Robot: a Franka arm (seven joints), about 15 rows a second.
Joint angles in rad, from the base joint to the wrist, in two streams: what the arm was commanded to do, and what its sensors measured. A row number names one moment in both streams.
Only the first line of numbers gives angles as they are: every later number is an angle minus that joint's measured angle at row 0.
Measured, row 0: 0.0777 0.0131 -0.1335 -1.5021 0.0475 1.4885 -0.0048
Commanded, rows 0 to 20: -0.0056 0.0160 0.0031 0.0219 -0.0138 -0.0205 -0.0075; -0.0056 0.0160 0.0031 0.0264 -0.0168 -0.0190 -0.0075; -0.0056 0.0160 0.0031 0.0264 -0.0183 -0.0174 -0.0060; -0.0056 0.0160 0.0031 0.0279 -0.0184 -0.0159 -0.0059; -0.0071 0.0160 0.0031 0.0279 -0.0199 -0.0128 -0.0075; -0.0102 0.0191 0.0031 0.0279 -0.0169 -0.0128 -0.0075; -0.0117 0.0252 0.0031 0.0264 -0.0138 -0.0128 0.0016; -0.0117 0.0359 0.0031 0.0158 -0.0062 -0.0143 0.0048; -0.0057 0.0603 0.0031 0.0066 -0.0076 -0.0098 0.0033; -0.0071 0.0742 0.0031 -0.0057 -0.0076 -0.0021 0.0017; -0.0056 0.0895 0.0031 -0.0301 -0.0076 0.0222 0.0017; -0.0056 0.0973 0.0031 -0.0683 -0.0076 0.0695 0.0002; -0.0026 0.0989 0.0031 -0.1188 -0.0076 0.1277 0.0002; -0.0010 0.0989 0.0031 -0.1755 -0.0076 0.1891 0.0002; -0.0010 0.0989 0.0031 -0.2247 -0.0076 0.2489 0.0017; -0.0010 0.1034 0.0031 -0.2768 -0.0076 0.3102 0.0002; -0.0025 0.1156 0.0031 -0.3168 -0.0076 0.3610 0.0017; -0.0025 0.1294 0.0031 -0.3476 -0.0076 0.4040 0.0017; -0.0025 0.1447 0.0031 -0.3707 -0.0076 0.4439 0.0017; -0.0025 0.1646 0.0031 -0.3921 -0.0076 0.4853 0.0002; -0.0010 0.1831 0.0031 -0.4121 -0.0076 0.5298 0.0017
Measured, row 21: 0.0000 0.1747 -0.0007 -0.3559 -0.0075 0.4570 0.0003
